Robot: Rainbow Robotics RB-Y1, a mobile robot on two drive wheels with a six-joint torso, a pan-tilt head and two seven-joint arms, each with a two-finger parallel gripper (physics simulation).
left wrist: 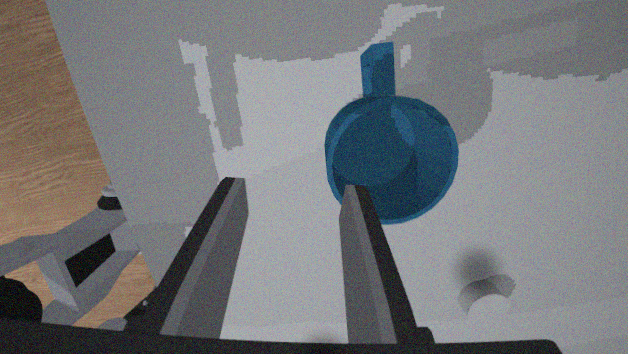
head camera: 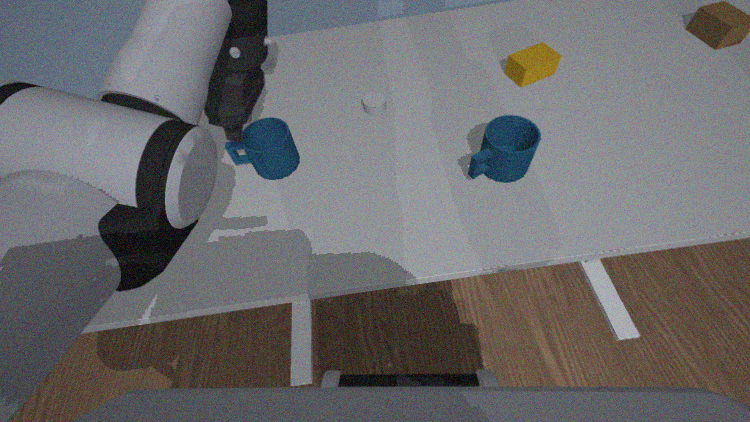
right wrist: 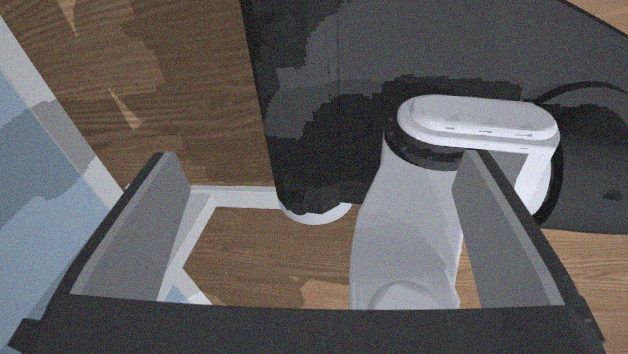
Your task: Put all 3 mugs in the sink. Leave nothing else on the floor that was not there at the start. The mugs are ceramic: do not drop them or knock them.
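Frame: origin at the robot's base, x back, y right, z up, level; metres.
Seen in the pictures: left gripper, fingertip midpoint: (left wrist: pixel 294 199) (head camera: pixel 239 129); right gripper, fingertip midpoint: (right wrist: pixel 317 170).
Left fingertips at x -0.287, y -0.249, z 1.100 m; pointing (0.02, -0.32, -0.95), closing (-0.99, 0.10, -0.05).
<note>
Pixels of each thing's top centre, then the offset from my left fingertips to it. Level surfaces: height alone.
- second blue mug at its top centre: (head camera: pixel 504 137) dx -0.018, dy +0.430, dz -0.069 m
- white table at its surface level: dz -0.149 m
- yellow block at its top centre: (head camera: pixel 534 55) dx -0.289, dy +0.551, dz -0.104 m
- brown block at its top centre: (head camera: pixel 728 13) dx -0.374, dy +0.971, dz -0.099 m
- small white cylinder at its top centre: (left wrist: pixel 488 310) (head camera: pixel 374 99) dx -0.207, dy +0.203, dz -0.125 m
- wooden floor at its surface level: dz -1.099 m
A blue mug (head camera: pixel 272 149) (left wrist: pixel 395 150) stands upright on the white table, its handle pointing left in the head view and up in the left wrist view. My left gripper (head camera: pixel 234 137) (left wrist: pixel 294 199) is partly open and empty. It is above the table beside this mug; in the left wrist view its right fingertip overlaps the mug's near rim, and I cannot tell if they touch. A second blue mug (head camera: pixel 508 149) stands upright further right, its handle pointing lower left. My right gripper (right wrist: pixel 317 170) is wide open and empty, over the floor and the robot's base. A third mug and the sink do not show.
The white table (head camera: pixel 346 209) has a yellow block (head camera: pixel 533 64), a brown block (head camera: pixel 718 25) at the top right and a small white cylinder (head camera: pixel 373 103) (left wrist: pixel 490 304) between the mugs. The table's near edge runs above the wooden floor (head camera: pixel 534 314).
</note>
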